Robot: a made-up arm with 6 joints.
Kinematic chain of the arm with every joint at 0, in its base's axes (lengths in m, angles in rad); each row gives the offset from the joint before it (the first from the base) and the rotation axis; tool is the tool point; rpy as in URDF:
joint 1: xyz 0 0 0.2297 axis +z
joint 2: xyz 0 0 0 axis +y
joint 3: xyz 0.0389 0 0.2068 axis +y
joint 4: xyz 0.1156 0 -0.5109 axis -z
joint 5: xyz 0 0 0 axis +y
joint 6: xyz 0.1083 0 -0.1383 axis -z
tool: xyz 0 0 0 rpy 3.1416 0 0
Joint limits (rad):
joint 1: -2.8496..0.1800
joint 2: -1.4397..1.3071
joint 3: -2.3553..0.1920
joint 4: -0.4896..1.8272
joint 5: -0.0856..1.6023
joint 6: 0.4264..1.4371
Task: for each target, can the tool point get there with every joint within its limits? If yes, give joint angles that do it. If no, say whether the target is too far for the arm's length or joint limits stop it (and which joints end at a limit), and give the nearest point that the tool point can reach.
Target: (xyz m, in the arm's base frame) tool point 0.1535 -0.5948 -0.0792
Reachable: yes | joints -1.2684 0.3881 -0.9457 0.5397 0.3186 0.8370
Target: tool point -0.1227 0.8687 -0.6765
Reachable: no: too far | nearest point -0.0452 0.3203 -0.2065 | short by 0.726 m
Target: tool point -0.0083 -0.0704 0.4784
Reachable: no: joint limits stop it (at a limit: joint 2, joint 5) | nearest point -0.0363 -0.3077 0.6399 | short by 0.288 m
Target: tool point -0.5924 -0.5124 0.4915
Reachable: yes | joints -2.4061 0.2483 -1.6776 0.3214 0.3435 0.6729
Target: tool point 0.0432 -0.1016 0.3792
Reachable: no: joint limits stop it (at a limit: joint 2, joint 5) | nearest point 0.1542 -0.3627 0.4559 | short by 0.294 m
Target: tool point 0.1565 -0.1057 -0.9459
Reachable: no: too far | nearest point 0.1637 -0.1105 -0.4533 | short by 0.493 m
